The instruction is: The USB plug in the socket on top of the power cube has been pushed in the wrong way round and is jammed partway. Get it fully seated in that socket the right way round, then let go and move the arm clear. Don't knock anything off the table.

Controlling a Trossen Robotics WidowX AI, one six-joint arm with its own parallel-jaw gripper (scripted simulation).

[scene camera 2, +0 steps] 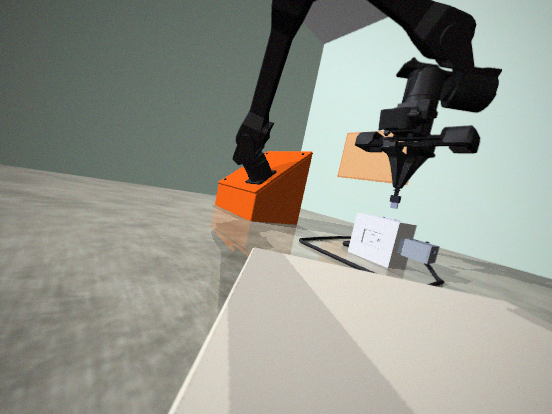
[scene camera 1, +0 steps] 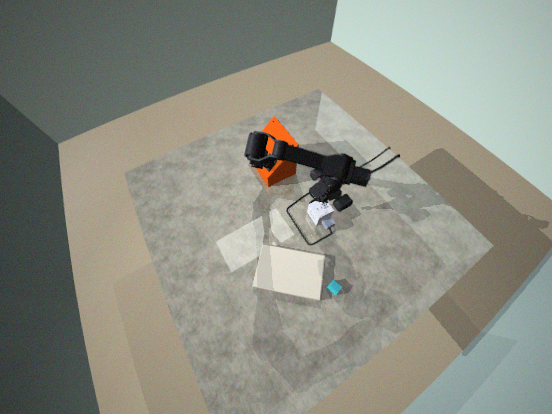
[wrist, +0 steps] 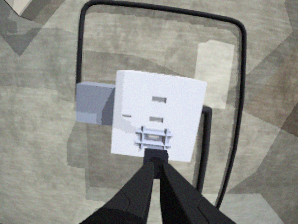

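USB plug held in my gripper. Gripper visible in scene camera 1, also the wrist view. Flat beige box and white power cube in sight.
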